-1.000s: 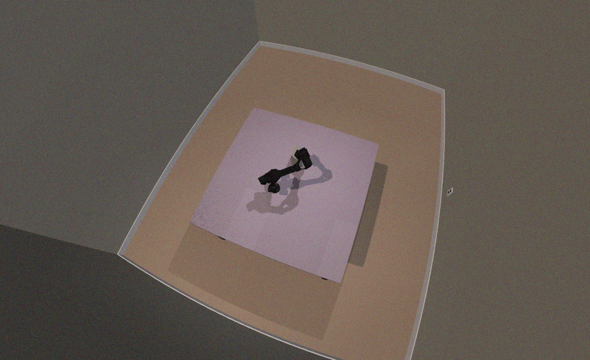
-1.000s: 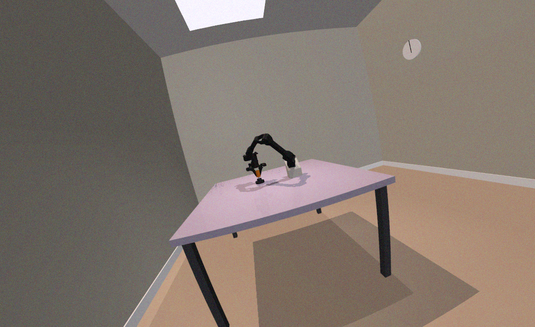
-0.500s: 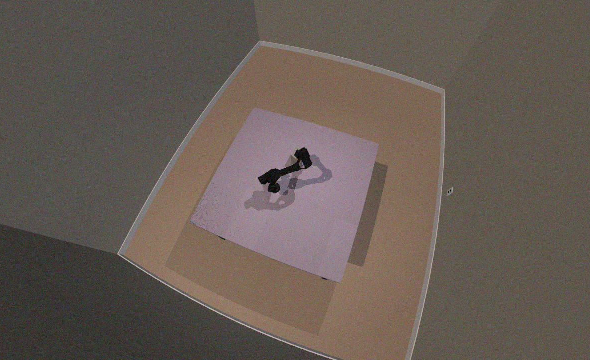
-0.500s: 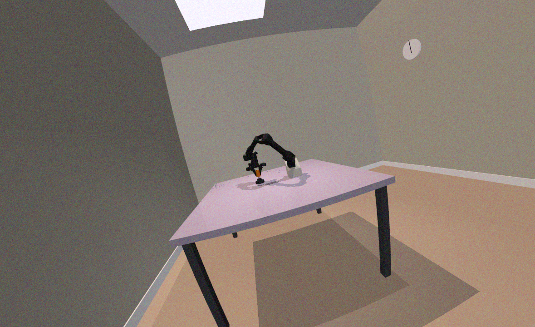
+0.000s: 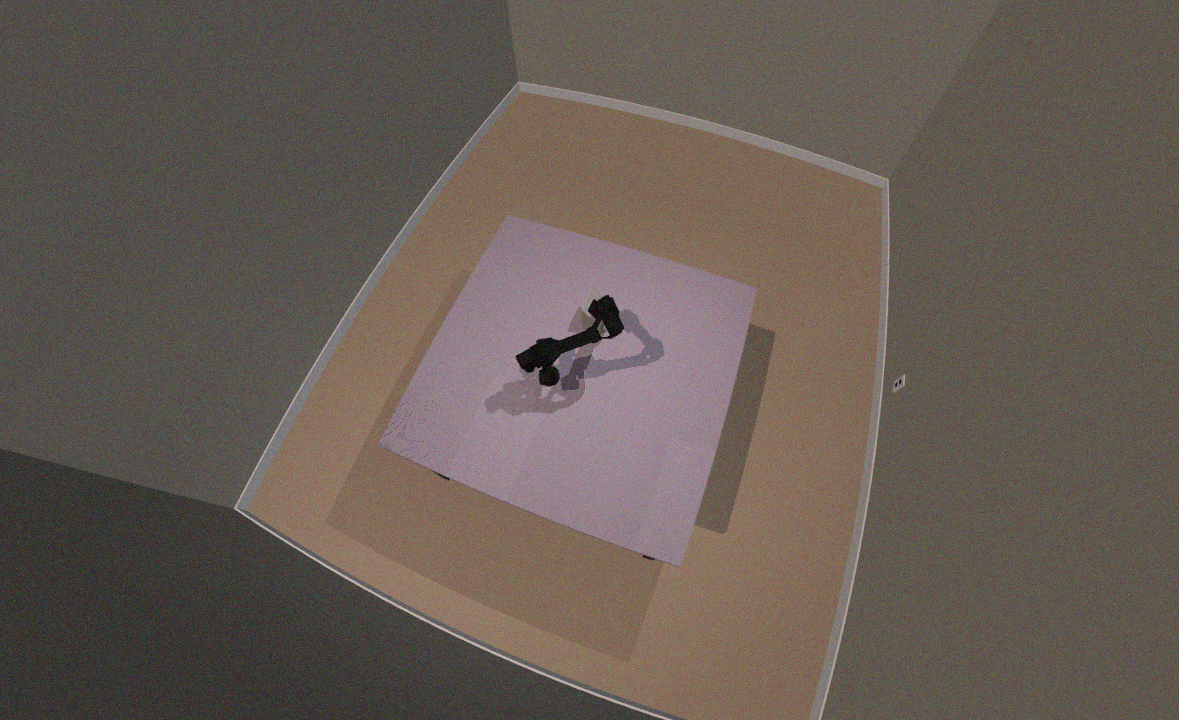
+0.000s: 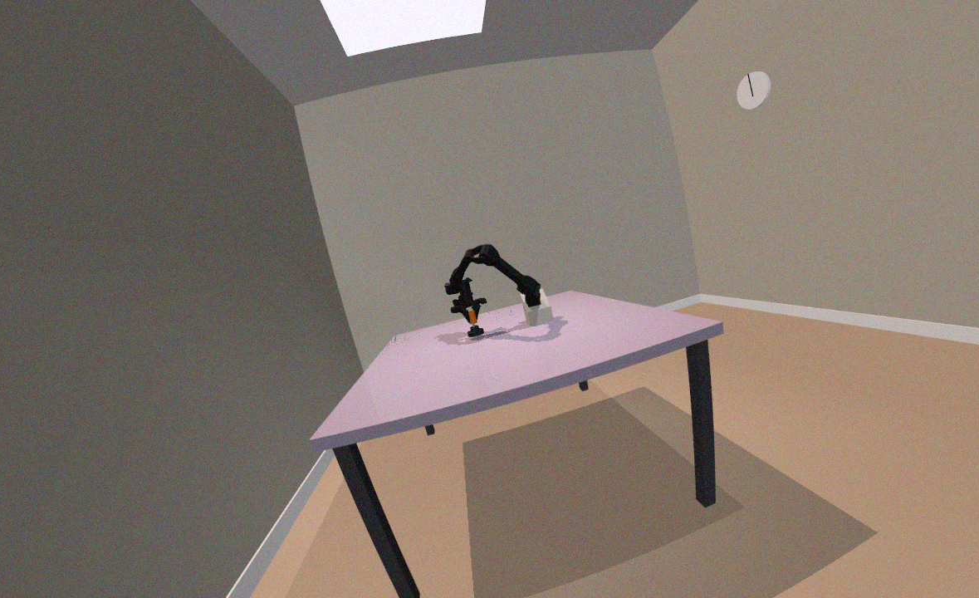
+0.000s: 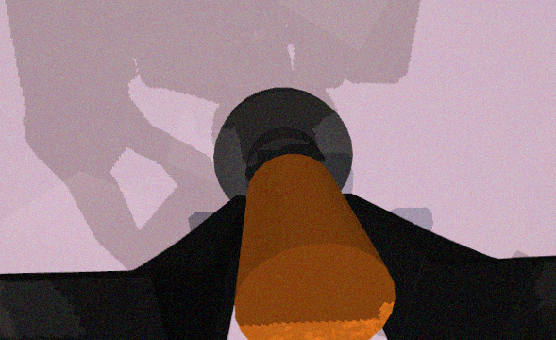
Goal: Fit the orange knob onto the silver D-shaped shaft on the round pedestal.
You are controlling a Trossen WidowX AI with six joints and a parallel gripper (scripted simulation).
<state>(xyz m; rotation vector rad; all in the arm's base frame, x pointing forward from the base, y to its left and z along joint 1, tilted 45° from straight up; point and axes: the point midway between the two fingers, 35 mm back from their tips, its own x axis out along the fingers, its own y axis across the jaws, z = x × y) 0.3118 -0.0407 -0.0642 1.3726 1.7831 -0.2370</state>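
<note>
Right now my gripper tip is 3 cm below the orange knob. Round my gripper tip: dark round pedestal 4 cm below.
</note>
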